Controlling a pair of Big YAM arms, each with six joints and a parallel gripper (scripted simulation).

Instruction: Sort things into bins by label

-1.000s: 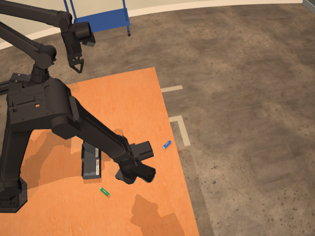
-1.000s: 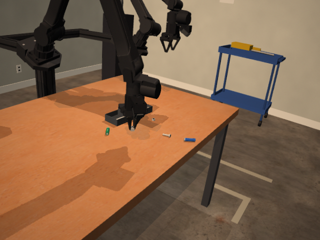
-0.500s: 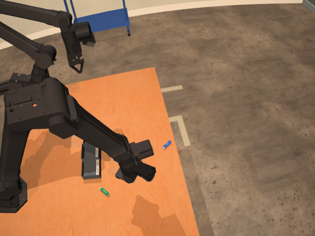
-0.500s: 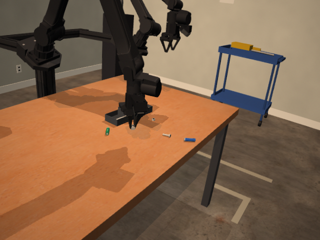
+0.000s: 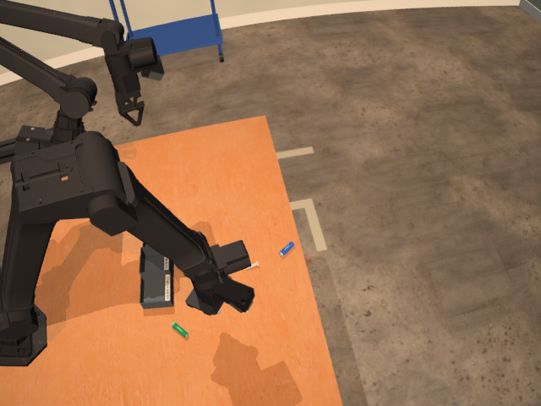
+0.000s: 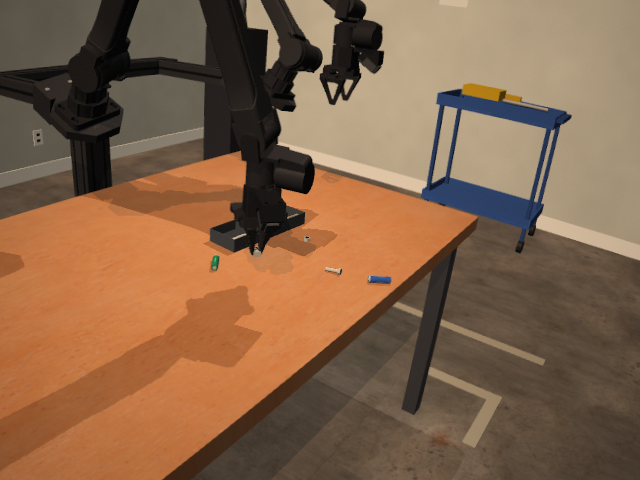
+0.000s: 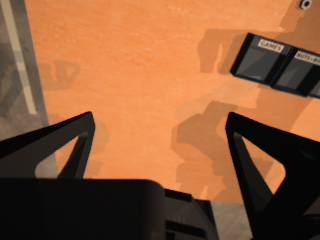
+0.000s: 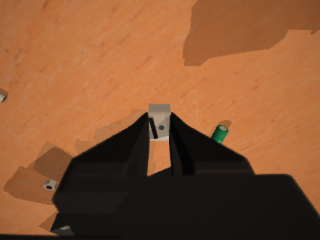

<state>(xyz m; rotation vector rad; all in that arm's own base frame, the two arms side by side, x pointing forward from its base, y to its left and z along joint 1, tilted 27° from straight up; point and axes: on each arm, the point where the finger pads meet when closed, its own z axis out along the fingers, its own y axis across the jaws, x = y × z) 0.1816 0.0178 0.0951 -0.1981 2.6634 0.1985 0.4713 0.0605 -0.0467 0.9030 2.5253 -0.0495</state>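
Now: the green battery 100 mm behind my right hand, 20 mm to the right of it and 60 mm below it. From my right hand the other things lie so: pencil sharpener: right at my right hand; then bolt: 90 mm ahead, 150 mm to the left, 60 mm below; then nut: 60 mm behind, 230 mm to the left, 60 mm below.
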